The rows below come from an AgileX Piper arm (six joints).
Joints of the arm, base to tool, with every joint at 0 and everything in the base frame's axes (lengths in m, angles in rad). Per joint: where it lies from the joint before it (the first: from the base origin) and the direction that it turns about. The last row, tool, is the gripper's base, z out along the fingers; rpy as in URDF.
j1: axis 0 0 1 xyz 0 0 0.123
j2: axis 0 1 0 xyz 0 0 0
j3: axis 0 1 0 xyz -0.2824 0 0.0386
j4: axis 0.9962 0 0.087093 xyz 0.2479 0 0.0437
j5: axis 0 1 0 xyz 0 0 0
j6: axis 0.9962 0 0.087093 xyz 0.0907 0 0.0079
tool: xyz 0 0 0 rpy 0 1.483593 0
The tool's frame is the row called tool.
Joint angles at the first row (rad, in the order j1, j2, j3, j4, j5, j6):
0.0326 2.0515 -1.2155 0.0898 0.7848 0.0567
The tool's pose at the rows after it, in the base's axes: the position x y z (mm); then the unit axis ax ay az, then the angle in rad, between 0 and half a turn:
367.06 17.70 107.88 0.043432 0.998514 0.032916 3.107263
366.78 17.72 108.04 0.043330 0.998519 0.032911 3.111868
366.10 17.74 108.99 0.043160 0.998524 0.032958 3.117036
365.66 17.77 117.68 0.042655 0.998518 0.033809 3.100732
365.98 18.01 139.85 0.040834 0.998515 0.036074 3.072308
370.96 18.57 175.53 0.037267 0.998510 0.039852 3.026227
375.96 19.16 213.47 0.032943 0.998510 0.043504 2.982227
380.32 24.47 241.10 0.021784 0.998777 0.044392 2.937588
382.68 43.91 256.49 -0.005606 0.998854 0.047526 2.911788
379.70 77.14 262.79 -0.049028 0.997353 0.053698 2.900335
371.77 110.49 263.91 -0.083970 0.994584 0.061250 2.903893
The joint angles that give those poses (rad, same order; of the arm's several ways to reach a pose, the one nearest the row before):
0.0326 2.0576 -1.2155 0.0898 0.7786 0.0567
0.0326 2.0576 -1.2164 0.0898 0.7841 0.0567
0.0326 2.0550 -1.2163 0.0898 0.7918 0.0567
0.0326 2.0312 -1.2163 0.0898 0.7993 0.0567
0.0326 1.9807 -1.2345 0.0898 0.8394 0.0567
0.0326 1.9228 -1.3000 0.0898 0.9163 0.0567
0.0326 1.8773 -1.3896 0.0898 1.0070 0.0567
0.0466 1.8547 -1.4665 0.0846 1.0613 0.0567
0.0971 1.8506 -1.5204 0.0818 1.0912 0.0567
0.1833 1.8506 -1.5443 0.0818 1.0991 0.0571
0.2713 1.8505 -1.5484 0.0839 1.1004 0.0744

